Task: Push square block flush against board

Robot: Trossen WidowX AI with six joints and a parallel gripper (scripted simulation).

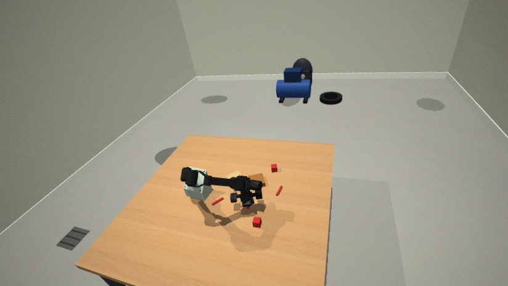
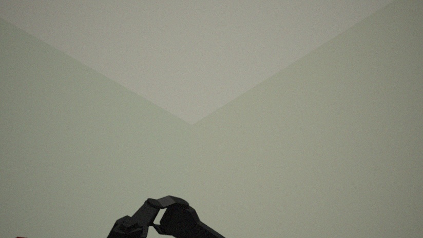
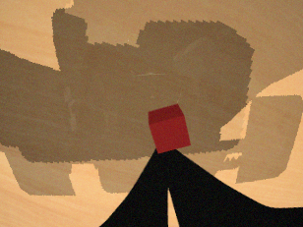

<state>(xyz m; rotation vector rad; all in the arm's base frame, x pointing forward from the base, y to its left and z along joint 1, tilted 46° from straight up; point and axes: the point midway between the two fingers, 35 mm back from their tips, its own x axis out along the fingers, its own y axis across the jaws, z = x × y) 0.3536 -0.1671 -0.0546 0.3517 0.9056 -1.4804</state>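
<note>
The brown square block is 200 mm to the left of my gripper tip and 10 mm above it. The rest, counted from my gripper tip: tiny red piece 20 mm to the right; then pale board 190 mm to the left, 140 mm behind, 10 mm above.
</note>
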